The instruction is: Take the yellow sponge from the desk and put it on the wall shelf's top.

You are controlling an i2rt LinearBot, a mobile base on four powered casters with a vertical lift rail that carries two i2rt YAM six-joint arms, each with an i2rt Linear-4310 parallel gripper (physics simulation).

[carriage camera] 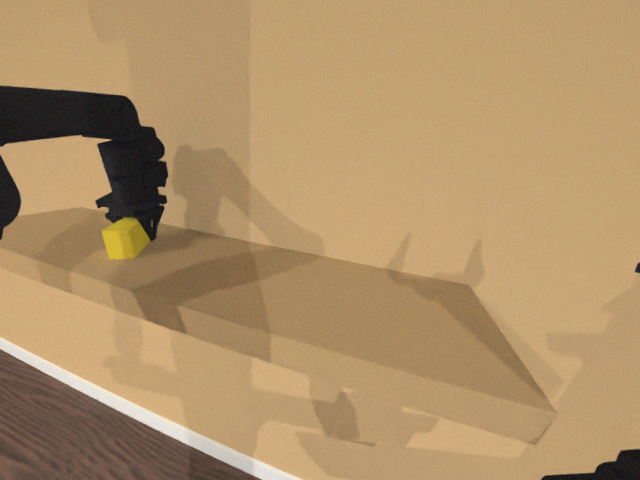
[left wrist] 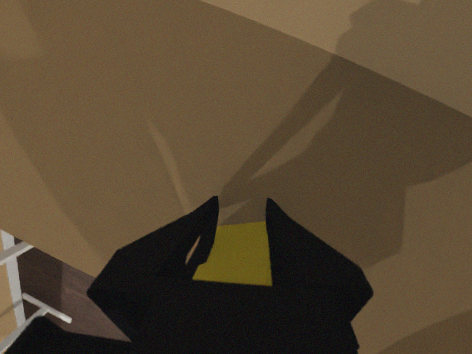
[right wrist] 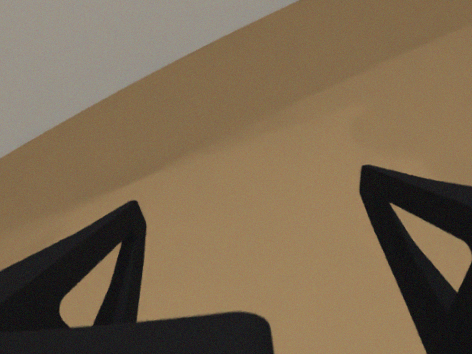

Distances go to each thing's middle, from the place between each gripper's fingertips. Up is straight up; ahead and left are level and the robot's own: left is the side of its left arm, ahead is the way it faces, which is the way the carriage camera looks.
Right now the yellow sponge (carriage camera: 126, 238) is 60 mm behind my left hand, 30 mm above it and 10 mm to the right of it.
Right now the yellow sponge is 660 mm to the left of my right hand, 320 mm ahead of it and 200 mm below it.
